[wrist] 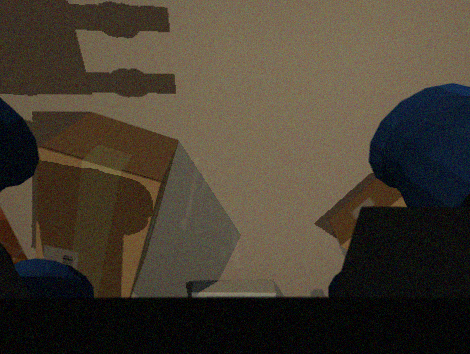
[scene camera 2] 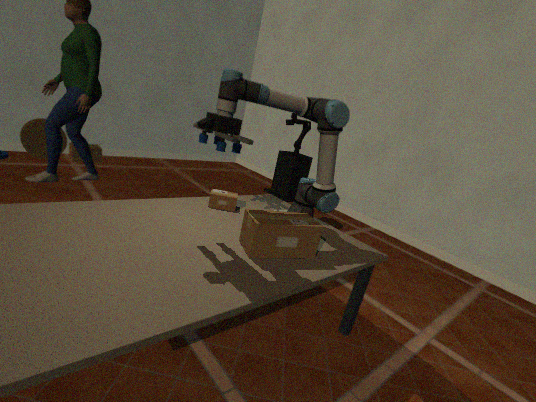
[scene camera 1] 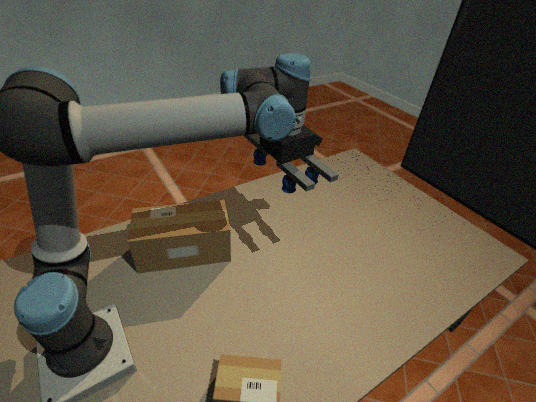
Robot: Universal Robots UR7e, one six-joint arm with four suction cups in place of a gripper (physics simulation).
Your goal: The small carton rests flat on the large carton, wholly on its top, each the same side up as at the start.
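Where they show: hand, tool point: (wrist: 209, 226) (scene camera 2: 218, 147); arm's base, link origin: (scene camera 1: 82, 346).
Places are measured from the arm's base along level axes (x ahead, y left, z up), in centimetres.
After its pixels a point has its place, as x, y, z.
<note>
The large carton (scene camera 1: 180, 252) {32.1, 14.5, 4.2} (scene camera 2: 270, 245) {44.6, 26.1, 2.5} (wrist: 130, 140) {49.5, 15.6, 2.6} rests on the table near the arm's base, its taped, labelled top up and partly in shadow. The small carton (scene camera 1: 250, 367) {33.6, -27.8, 4.4} (scene camera 2: 223, 201) {34.7, -25.6, 1.4} (wrist: 345, 225) {31.2, -23.0, 1.2} rests on the table apart from it, on the other side of the base. It is cut off by the bottom edge in scene camera 1 and partly hidden by a blue cup in the wrist view. My gripper (scene camera 1: 285, 171) {59.5, 0.7, 35.3} (scene camera 2: 220, 142), with blue suction cups facing down, hangs high above the table, out beyond the large carton. It is open, with nothing on the cups.
The table (scene camera 1: 350, 275) {79.4, -16.1, -3.2} (scene camera 2: 125, 265) {95.6, 14.0, -3.2} (wrist: 280, 125) {50.1, -9.0, -3.2} carries the arm's base plate (scene camera 1: 122, 345) {8.9, -5.1, 0.6}. A large dark panel (scene camera 1: 480, 125) stands beyond the table. A black cabinet (scene camera 2: 290, 175) stands behind the base. A person in green (scene camera 2: 80, 60) is on the floor beyond the table.
</note>
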